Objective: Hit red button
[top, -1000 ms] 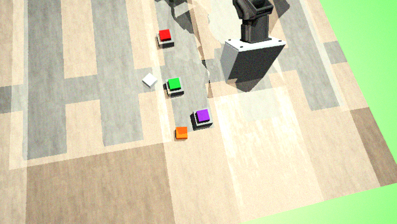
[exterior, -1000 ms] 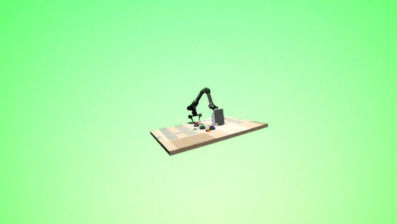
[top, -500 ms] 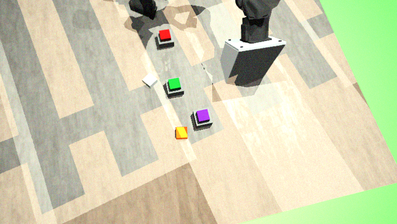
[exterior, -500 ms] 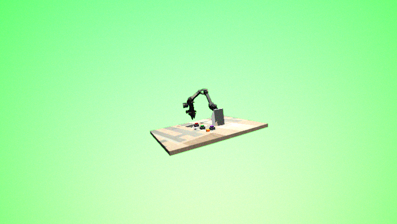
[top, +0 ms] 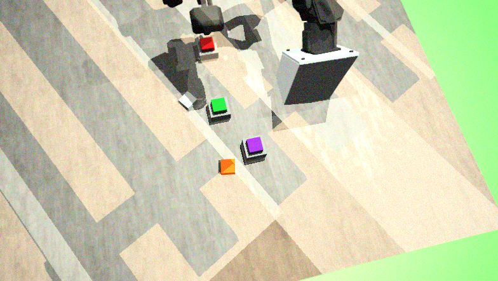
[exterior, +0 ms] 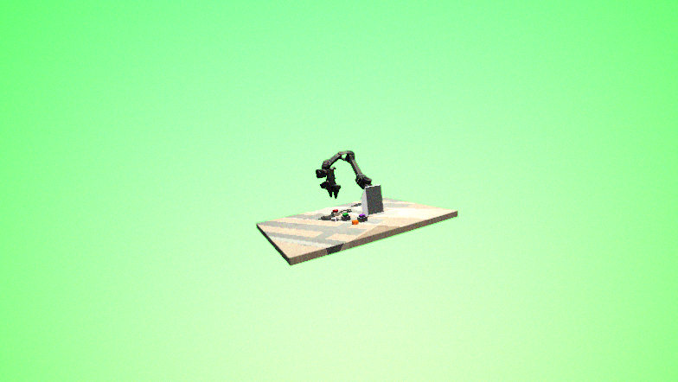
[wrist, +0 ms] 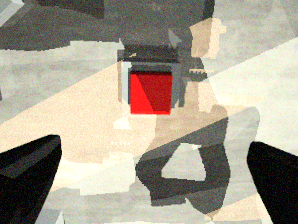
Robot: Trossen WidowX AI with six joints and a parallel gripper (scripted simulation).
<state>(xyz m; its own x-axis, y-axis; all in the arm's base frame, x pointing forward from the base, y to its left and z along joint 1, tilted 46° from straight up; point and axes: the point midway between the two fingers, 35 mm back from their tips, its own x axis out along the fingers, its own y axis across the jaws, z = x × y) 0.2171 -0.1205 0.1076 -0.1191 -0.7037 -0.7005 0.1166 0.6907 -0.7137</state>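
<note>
My gripper tip is 90 mm above the red button. The rest, counted from my gripper tip: white block: 90 mm ahead, 130 mm to the left, 120 mm below; then green button: 20 mm ahead, 170 mm to the left, 90 mm below; then purple button: 30 mm behind, 290 mm to the left, 90 mm below.
</note>
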